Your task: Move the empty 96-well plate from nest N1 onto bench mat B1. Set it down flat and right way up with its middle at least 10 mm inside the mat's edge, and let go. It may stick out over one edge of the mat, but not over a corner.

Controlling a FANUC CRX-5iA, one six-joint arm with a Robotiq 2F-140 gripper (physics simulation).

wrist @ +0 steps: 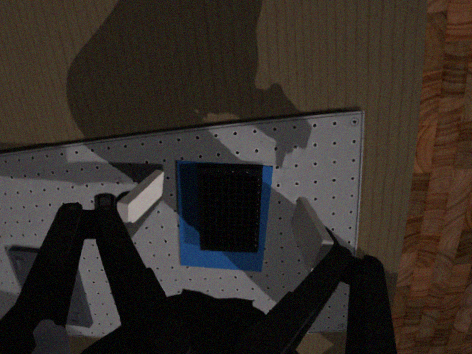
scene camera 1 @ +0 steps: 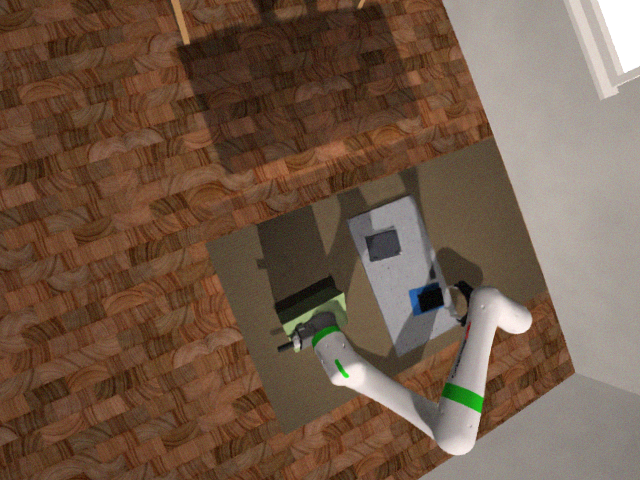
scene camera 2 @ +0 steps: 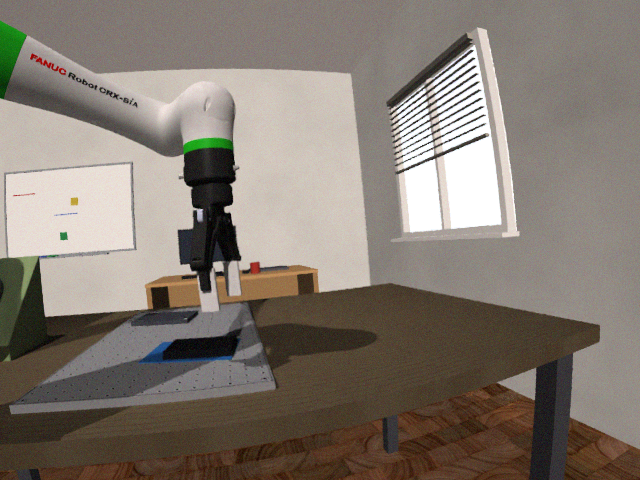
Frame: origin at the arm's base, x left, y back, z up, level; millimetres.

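Seen in the pictures: gripper, fingertip midpoint: (wrist: pixel 229 198) (scene camera 1: pixel 451 300) (scene camera 2: pixel 224 302); arm's base at its link origin: (scene camera 1: pixel 318 323).
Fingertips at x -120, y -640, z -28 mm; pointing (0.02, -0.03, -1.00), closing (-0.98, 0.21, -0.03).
Offsets run from my fingertips to a thing's top centre. Level surfaces: height alone.
The black 96-well plate @(dz -76, dx +8, dy +53 mm) (scene camera 1: pixel 430 299) (scene camera 2: pixel 201 347) (wrist: pixel 230 207) lies flat on the blue bench mat @(dz -90 mm) (scene camera 1: pixel 415 301) (scene camera 2: pixel 154 354) (wrist: pixel 225 262). In the wrist view its far short edge is close to the mat's far edge, and blue shows to its left, right and near side. My gripper (scene camera 1: pixel 450 302) (scene camera 2: pixel 222 302) (wrist: pixel 229 198) is open and empty. Its pale fingertips are above the plate's level, apart from it on the left and right in the wrist view. The dark nest @(dz -77, dx +333, dy +217 mm) (scene camera 1: pixel 383 244) (scene camera 2: pixel 164 317) holds no plate; my gripper partly hides it in the wrist view.
The mat and nest are on a grey perforated board @(dz -92 mm) (scene camera 1: pixel 392 273) (scene camera 2: pixel 129 382) (wrist: pixel 340 150) on the brown table @(dz -105 mm) (scene camera 1: pixel 470 196) (scene camera 2: pixel 413 330). A green box-shaped unit (scene camera 1: pixel 336 305) (scene camera 2: pixel 23 310) stands beside the arm's base. A wooden desk (scene camera 2: pixel 289 284) is in the background.
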